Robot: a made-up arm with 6 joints.
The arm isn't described. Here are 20 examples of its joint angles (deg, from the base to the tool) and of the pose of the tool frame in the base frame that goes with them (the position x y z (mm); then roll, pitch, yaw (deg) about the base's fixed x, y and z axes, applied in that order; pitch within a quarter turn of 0, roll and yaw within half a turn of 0).
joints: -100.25 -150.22 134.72 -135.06 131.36 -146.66
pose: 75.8 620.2 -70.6 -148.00 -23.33 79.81
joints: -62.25 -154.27 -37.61 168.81 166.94 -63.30
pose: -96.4 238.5 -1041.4 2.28 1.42 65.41
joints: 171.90 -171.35 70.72 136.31 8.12 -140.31
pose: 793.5 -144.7 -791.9 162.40 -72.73 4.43
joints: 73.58 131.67 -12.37 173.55 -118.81 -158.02
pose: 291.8 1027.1 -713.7 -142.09 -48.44 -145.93
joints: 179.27 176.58 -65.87 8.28 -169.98 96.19
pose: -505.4 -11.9 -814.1 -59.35 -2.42 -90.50
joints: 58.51 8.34 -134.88 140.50 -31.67 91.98
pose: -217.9 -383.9 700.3 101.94 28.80 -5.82
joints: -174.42 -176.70 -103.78 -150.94 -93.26 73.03
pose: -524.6 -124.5 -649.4 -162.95 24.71 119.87
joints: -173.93 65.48 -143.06 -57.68 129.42 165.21
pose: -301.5 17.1 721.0 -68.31 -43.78 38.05
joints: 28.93 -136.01 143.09 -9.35 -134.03 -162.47
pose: -556.1 -269.1 94.2 156.69 49.02 -9.19
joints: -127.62 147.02 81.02 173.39 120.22 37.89
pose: -61.3 -131.4 -945.9 -114.88 -44.17 166.28
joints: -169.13 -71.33 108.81 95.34 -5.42 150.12
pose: 398.7 65.4 1031.1 -36.97 -10.83 78.13
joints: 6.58 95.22 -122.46 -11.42 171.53 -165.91
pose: 655.3 93.6 558.2 -164.35 -32.37 -23.91
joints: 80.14 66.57 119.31 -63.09 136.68 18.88
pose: 166.0 695.3 52.8 -9.28 -40.04 163.43
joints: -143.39 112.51 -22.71 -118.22 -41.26 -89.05
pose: -1128.2 -941.8 -158.1 132.03 -62.49 -54.36
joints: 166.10 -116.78 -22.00 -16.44 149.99 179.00
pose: 1103.7 -279.2 -521.0 -10.74 -10.04 -0.49
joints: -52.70 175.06 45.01 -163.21 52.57 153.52
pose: -172.5 220.6 -1209.0 -164.18 7.22 143.08
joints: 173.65 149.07 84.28 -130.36 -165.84 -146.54
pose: -56.8 -34.9 -812.8 -23.90 39.46 154.02
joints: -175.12 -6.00 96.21 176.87 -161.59 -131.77
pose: -387.4 -52.3 1035.7 -112.75 -36.24 -70.16
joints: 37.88 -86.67 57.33 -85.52 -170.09 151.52
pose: -895.4 -646.7 672.2 -150.83 -7.71 -18.58
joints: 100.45 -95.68 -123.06 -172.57 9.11 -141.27
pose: 58.0 -418.1 -406.7 142.06 31.58 -137.24
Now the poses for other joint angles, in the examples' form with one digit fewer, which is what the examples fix.
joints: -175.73 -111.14 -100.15 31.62 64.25 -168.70
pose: 558 -30 -688 -168.7 38.3 154.5
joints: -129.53 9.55 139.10 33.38 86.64 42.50
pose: -177 -340 514 -144.3 -53.4 -30.2
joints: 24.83 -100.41 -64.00 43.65 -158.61 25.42
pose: -867 -408 -424 4.2 34.1 5.8
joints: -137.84 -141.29 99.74 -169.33 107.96 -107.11
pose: 731 659 -128 -148.4 -1.9 -25.2
